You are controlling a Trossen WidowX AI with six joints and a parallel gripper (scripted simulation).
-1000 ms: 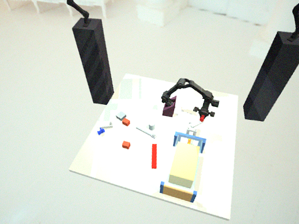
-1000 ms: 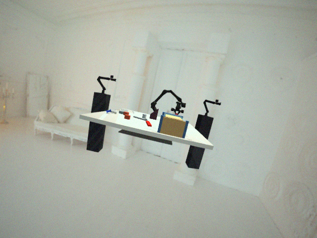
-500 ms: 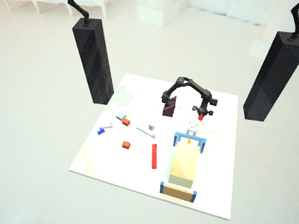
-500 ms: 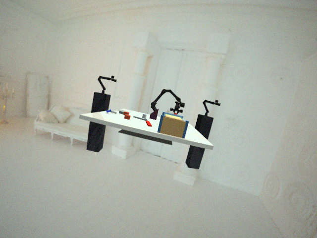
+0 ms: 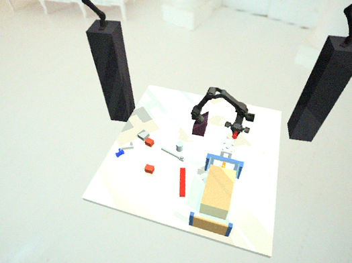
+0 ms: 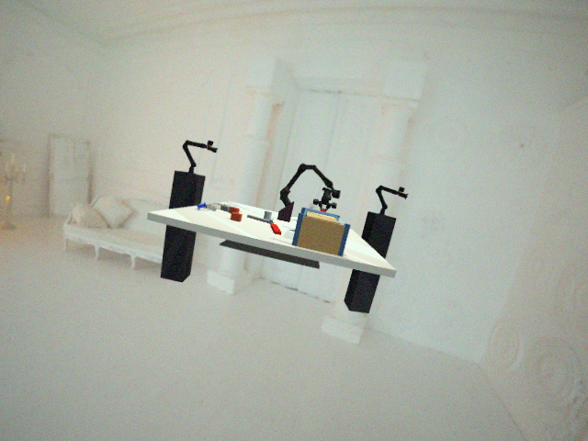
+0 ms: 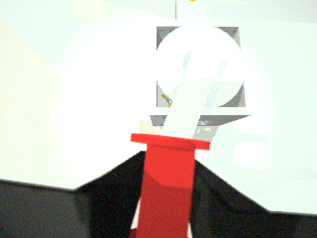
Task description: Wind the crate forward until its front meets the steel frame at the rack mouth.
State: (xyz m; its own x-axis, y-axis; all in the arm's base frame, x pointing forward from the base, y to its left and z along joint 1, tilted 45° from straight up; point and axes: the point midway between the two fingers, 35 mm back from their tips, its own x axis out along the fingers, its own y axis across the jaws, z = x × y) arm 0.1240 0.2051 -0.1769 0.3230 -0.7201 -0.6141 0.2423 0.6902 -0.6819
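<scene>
My gripper tip is now 230 mm short of the blue steel frame, 60 mm to the left of it and 30 mm above it. Round my gripper tip: red grip 10 mm behind; then hand winch 100 mm below, 60 mm ahead, 50 mm to the right; then red-knobbed winch handle 30 mm below, 20 mm ahead, 10 mm to the right.
</scene>
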